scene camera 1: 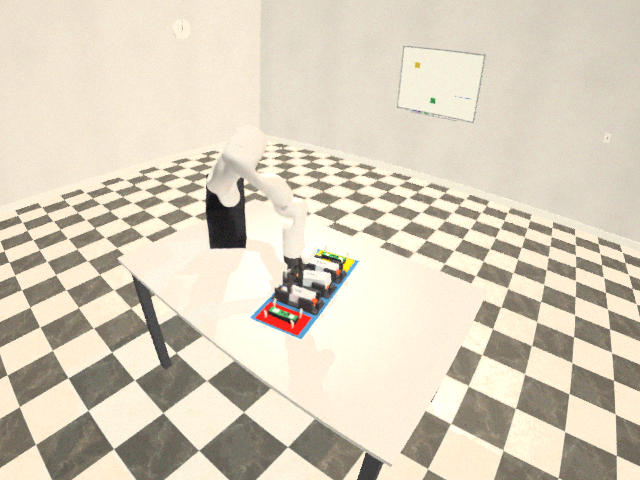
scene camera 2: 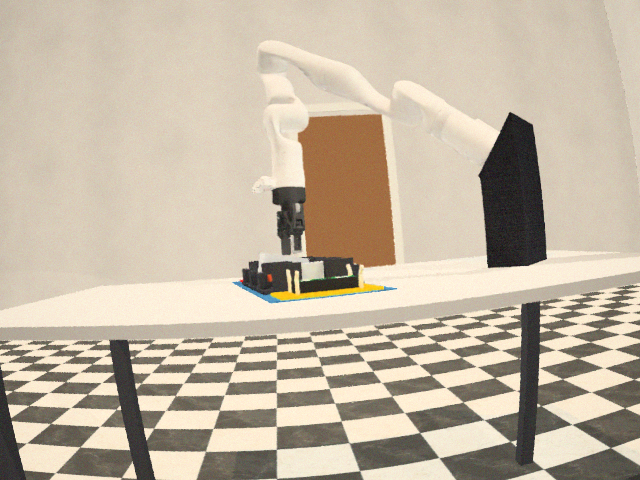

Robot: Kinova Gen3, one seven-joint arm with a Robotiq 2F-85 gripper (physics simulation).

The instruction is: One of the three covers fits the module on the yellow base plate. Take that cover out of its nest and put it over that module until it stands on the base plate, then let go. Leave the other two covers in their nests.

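Places are measured from the arm's base along level axes (x ahead, y left, z up), in metres.
Pixels of known places: gripper, fingertip midpoint: [scene camera 1: 295, 285] [scene camera 2: 291, 254]; arm's base, origin of the base link: [scene camera 1: 229, 197] [scene camera 2: 498, 157].
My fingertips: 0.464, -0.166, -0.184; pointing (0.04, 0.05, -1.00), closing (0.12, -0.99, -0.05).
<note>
Ahead of a thing's pixels: the offset from my fingertips to its top centre, as dx, dy, dz. "pt": to the spot under its first point. Level surfaces: height alone.
The yellow base plate @(pt +0.079, +0.317, -0.058) [scene camera 1: 350, 265] [scene camera 2: 305, 295] carries a green module @(pt -0.004, +0.311, -0.038) [scene camera 1: 333, 256] with pale posts around it. Three light grey covers sit in black nests in a row: one beside the yellow plate @(+0.002, +0.204, -0.013) [scene camera 1: 325, 266] [scene camera 2: 312, 269], a middle cover @(pt +0.049, +0.074, +0.003) [scene camera 1: 317, 279], and one beside the red plate @(+0.017, -0.008, -0.013) [scene camera 1: 305, 295]. My gripper [scene camera 1: 294, 282] [scene camera 2: 291, 251] is open and empty, pointing down. In scene camera 1 it is low at the left end of the middle nest. In scene camera 2 its fingertips are just above the covers; their exact spacing from each cover is hard to tell.
A red base plate @(pt -0.016, -0.164, -0.058) [scene camera 1: 266, 320] with another green module [scene camera 1: 282, 313] and pale posts lies at the other end of the row. A blue mat @(dz -0.062) [scene camera 1: 309, 330] [scene camera 2: 268, 299] lies under everything. The arm's black pedestal [scene camera 1: 225, 222] [scene camera 2: 511, 206] stands at the table's far side in scene camera 1.
</note>
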